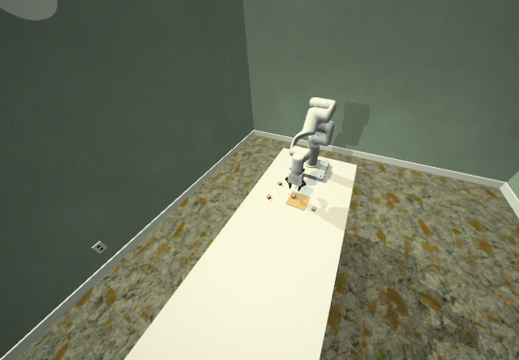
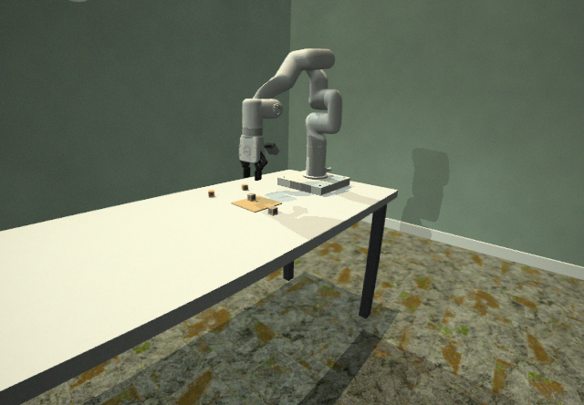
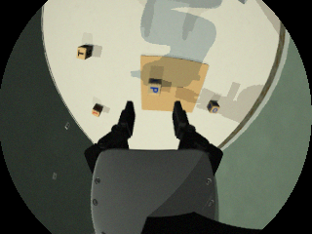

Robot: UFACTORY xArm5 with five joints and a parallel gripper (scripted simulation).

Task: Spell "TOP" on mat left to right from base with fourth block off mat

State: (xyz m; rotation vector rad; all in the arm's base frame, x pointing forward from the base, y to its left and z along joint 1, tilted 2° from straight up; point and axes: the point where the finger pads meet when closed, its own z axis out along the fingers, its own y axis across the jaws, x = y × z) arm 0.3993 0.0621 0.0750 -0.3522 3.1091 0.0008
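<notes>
The tan mat is 10 mm ahead of my hand, 40 mm to the left of it and 100 mm below it.
</notes>
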